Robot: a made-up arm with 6 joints.
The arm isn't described. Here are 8 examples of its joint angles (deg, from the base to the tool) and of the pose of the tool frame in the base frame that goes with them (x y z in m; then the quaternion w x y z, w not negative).
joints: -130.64 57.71 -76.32 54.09 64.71 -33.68
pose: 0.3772 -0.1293 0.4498 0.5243 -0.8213 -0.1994 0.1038
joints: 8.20 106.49 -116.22 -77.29 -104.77 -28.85
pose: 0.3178 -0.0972 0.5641 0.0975 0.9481 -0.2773 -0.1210
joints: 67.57 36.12 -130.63 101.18 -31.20 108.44
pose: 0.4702 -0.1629 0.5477 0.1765 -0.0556 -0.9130 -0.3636
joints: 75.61 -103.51 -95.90 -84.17 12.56 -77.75
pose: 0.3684 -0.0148 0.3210 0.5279 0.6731 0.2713 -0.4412
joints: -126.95 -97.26 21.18 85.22 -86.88 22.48
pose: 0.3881 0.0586 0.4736 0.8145 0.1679 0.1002 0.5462
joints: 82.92 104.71 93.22 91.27 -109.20 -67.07
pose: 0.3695 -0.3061 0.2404 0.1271 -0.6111 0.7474 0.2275
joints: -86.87 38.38 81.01 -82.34 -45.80 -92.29
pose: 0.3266 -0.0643 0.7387 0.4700 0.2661 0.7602 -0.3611
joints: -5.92 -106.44 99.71 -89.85 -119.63 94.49
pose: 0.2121 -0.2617 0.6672 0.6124 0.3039 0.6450 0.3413
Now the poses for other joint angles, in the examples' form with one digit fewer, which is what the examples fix.
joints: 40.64 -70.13 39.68 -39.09 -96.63 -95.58
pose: 0.251 -0.310 0.518 0.013 0.513 0.224 -0.829
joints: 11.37 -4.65 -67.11 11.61 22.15 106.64
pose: 0.407 -0.140 0.471 0.389 -0.822 0.360 -0.210
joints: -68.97 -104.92 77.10 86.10 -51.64 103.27
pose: 0.268 -0.027 0.771 0.415 0.530 -0.734 0.088
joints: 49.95 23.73 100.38 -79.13 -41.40 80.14
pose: 0.318 -0.338 0.350 0.477 0.248 -0.492 0.685
